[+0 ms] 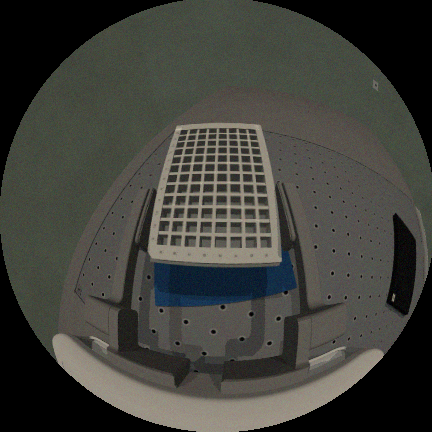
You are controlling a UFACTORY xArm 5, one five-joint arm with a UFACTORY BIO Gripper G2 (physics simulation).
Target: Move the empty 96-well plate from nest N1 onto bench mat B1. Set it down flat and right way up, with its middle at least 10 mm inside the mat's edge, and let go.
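Frame: origin at the arm's base, x right, y back, z down, level; millimetres.
Where they show: end effector, tool point: (213, 216).
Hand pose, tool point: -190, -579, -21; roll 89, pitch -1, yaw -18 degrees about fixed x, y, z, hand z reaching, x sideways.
Observation:
Things, the pixels of their top centre, and the offset from my tool point, as dx, dy, dz. Level surfaces: height alone.
- 96-well plate, middle of its top: (212, 154) -10, -33, -21
- blue bench mat B1, its level: dz +53
- black nest N1, middle of its top: (409, 262) +328, -25, +40
- grey perforated board, its level: dz +55
The 96-well plate (215, 195) is pale, with its open wells facing up, and it looks level. My gripper (216, 212) is shut on the plate, one finger at each long side. The blue bench mat B1 (220, 295) lies on the perforated board below the plate. Its near part shows past the plate's near edge, with shadow across it. The plate covers the rest of the mat, so how far the mat reaches under it is hidden. The height of the plate above the mat is hard to tell. The black nest N1 (404, 265) shows at the far right.
A grey perforated board (345, 240) spreads under the gripper and to both sides. A pale edge of another object (422, 235) shows at the far right, beyond the nest. Green floor (75, 110) lies past the bench's far edge.

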